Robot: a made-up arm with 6 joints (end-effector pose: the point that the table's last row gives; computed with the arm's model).
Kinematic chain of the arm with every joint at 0, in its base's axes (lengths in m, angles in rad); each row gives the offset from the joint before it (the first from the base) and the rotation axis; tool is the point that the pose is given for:
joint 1: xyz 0 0 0.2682 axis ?
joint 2: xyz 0 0 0 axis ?
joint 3: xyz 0 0 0.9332 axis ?
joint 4: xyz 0 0 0 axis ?
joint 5: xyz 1.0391 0 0 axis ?
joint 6: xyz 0 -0.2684 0 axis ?
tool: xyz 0 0 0
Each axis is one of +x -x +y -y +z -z.
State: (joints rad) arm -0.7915 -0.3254 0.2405 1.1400 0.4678 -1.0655
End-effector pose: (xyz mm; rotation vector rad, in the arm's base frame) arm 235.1 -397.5 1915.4 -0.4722 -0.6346 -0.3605
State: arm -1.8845 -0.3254 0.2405 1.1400 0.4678 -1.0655
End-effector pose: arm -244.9 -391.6 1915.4 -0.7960 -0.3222 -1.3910
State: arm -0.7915 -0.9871 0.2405 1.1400 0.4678 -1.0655
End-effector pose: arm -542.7 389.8 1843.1 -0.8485 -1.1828 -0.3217
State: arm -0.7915 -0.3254 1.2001 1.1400 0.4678 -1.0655
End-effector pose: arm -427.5 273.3 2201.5 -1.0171 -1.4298 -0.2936
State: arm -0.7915 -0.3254 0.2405 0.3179 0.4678 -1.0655
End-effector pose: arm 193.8 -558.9 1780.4 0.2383 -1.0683 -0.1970
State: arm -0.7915 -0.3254 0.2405 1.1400 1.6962 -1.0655
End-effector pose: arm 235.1 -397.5 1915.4 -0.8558 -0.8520 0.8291
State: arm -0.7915 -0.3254 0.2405 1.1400 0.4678 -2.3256
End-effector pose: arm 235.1 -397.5 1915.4 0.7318 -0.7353 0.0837
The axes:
joint 1: +z
joint 2: +y
joint 3: -y
joint 4: -x
joint 5: -y
joint 6: -x

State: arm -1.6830 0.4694 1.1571 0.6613 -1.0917 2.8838
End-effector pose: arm -335.9 -1089.7 1887.4 -1.2865 2.6864 0.5028
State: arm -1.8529 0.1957 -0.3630 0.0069 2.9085 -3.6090
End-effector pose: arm -553.9 -946.8 634.3 0.9012 -0.3831 1.3798
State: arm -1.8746 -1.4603 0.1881 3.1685 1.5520 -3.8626
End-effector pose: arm 555.4 874.8 1407.6 0.3980 -0.7405 -1.7714
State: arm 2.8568 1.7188 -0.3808 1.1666 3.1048 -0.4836
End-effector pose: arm -557.5 273.2 -891.1 -1.0961 -1.5580 -1.7235
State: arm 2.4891 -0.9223 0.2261 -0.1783 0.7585 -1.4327
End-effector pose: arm 378.4 43.3 1760.1 -1.8040 -0.5786 -1.3497
